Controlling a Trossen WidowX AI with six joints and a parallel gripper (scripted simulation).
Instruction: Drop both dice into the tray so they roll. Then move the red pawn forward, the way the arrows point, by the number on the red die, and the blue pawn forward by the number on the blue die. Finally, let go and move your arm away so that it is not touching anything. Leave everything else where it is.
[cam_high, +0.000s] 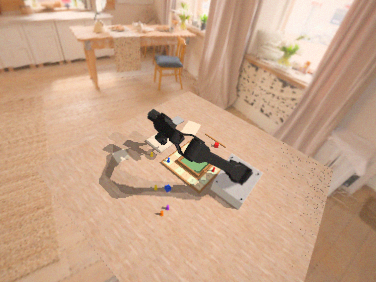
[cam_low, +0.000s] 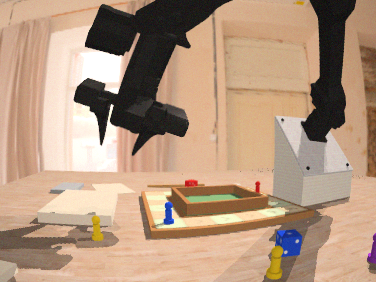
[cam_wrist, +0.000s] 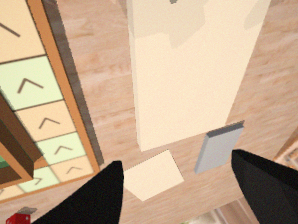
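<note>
Now: gripper tip 15 cm past the thin wooden stick, 30 cm to the left of it and 12 cm above it. Also, from my gripper tip: green tray (19 cm behind, 4 cm to the right, 11 cm below); then blue pawn (8 cm behind, 8 cm to the left, 9 cm below); then cream block (8 cm ahead, 4 cm to the right, 11 cm below).
</note>
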